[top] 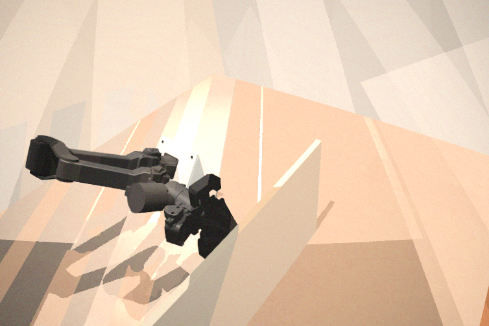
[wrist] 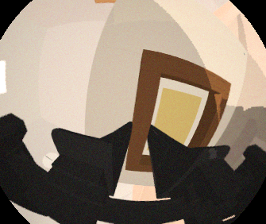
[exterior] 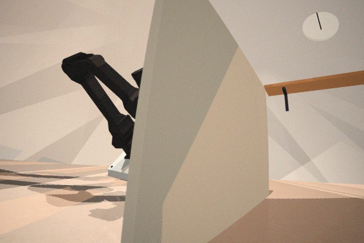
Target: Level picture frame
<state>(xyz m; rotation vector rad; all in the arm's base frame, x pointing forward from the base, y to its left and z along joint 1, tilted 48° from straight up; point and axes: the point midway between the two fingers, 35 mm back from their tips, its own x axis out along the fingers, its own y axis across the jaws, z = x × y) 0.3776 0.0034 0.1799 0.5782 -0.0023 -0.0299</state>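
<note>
Now: gripper tip 5 cm above the picture frame, 1 cm to the left of it and 1 cm short of it. Round my gripper tip: wall panel 7 cm below, 2 cm ahead, 1 cm to the right.
</note>
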